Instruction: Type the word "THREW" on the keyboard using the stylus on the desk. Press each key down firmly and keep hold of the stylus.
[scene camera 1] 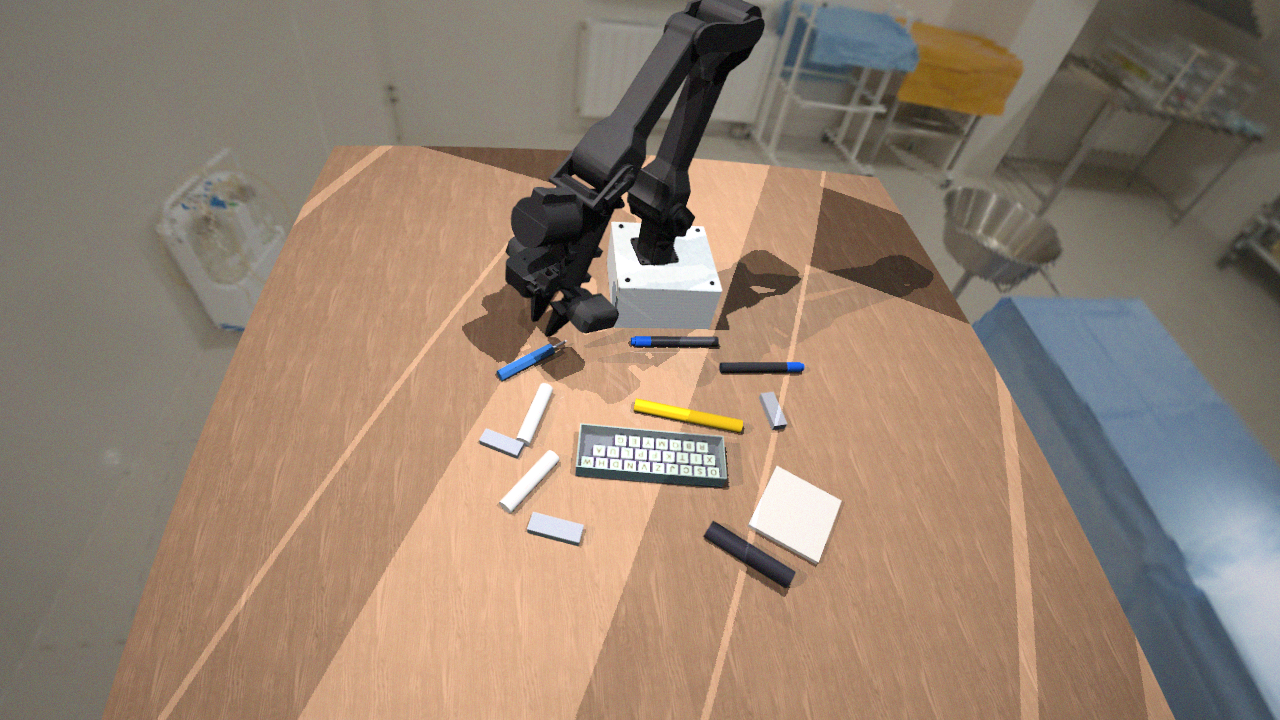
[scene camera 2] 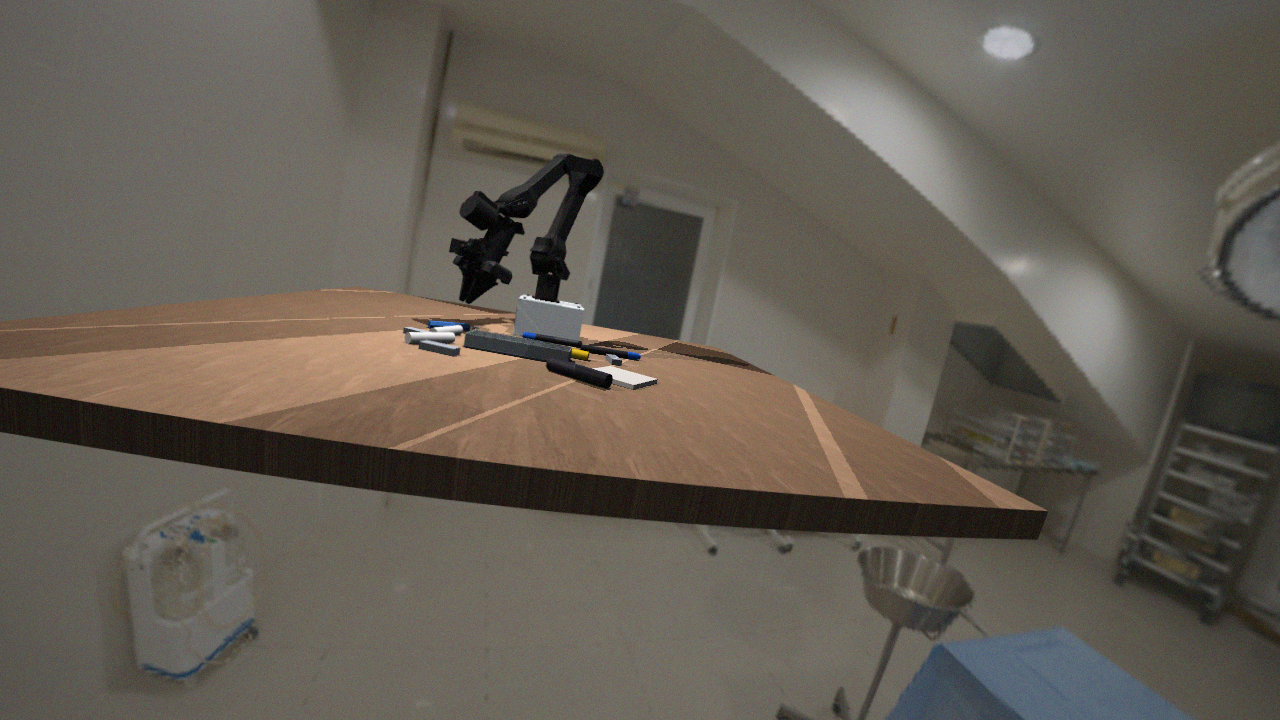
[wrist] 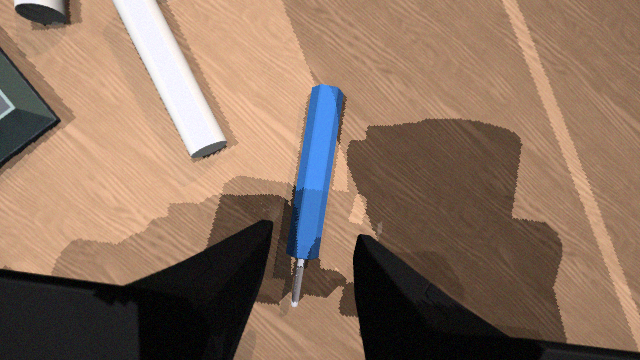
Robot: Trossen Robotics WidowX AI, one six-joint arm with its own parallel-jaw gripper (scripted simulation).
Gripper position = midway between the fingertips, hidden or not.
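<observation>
A blue stylus [scene camera 1: 545, 351] is visible to me, and the wrist view shows the blue stylus [wrist: 309, 207] as well. I see a white pad [scene camera 1: 792, 512], and scene camera 2 also shows the white pad [scene camera 2: 624, 378], while in the wrist view the pad is out of frame. There is a dark cylinder [scene camera 1: 767, 565] too; scene camera 2 also shows the dark cylinder [scene camera 2: 589, 375], but in the wrist view the cylinder is out of frame. I can see a yellow pen [scene camera 1: 643, 406], and with it my gripper [scene camera 1: 541, 328].
</observation>
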